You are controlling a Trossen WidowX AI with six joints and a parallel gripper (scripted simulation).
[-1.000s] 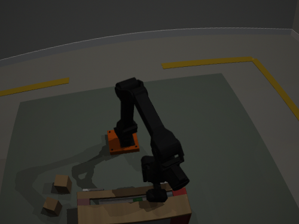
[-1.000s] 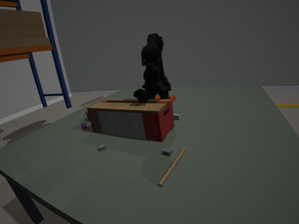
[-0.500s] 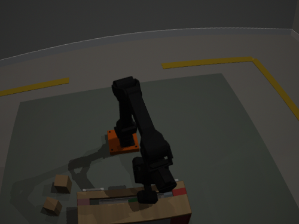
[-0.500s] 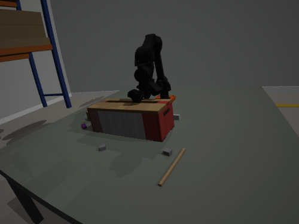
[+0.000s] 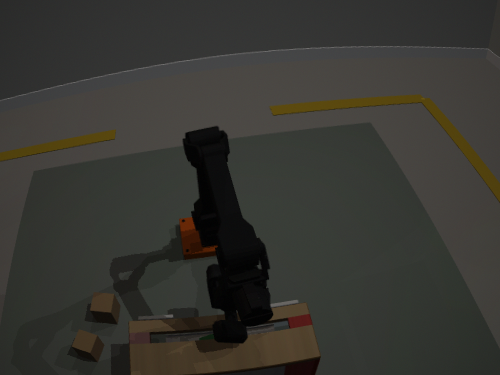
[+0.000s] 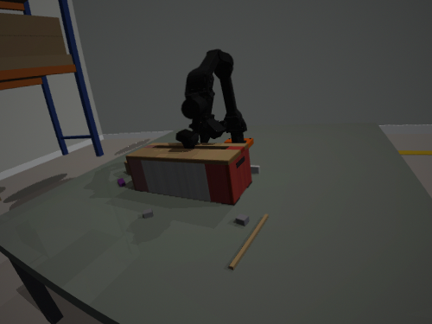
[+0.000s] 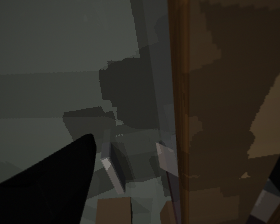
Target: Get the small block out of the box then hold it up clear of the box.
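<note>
The green block is 5 cm ahead of my gripper tip and 2 cm to the right of it. Round my gripper tip: wooden stick (29 cm ahead, 27 cm to the left, 9 cm below); purple piece (10 cm ahead, 30 cm to the right, 8 cm below); box (4 cm ahead, 3 cm below).
</note>
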